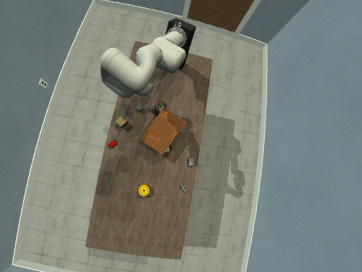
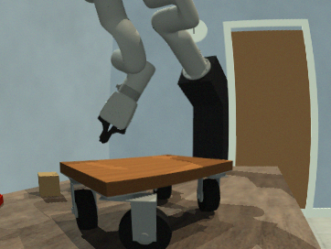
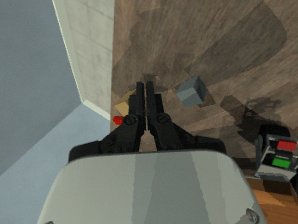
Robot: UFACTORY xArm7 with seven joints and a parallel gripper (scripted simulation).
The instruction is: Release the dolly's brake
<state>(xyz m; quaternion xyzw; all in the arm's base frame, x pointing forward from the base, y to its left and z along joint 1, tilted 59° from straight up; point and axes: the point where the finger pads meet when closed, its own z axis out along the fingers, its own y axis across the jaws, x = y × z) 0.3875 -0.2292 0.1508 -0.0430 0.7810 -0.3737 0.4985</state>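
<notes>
The brake pedal is 4 cm ahead of my hand, 20 cm to the left of it and 8 cm below it. Also, from my hand: grey cube 8 cm ahead, 5 cm to the left, 14 cm below; then red block 39 cm ahead, 12 cm to the right, 15 cm below; then tan cube 21 cm ahead, 8 cm to the right, 13 cm below.
</notes>
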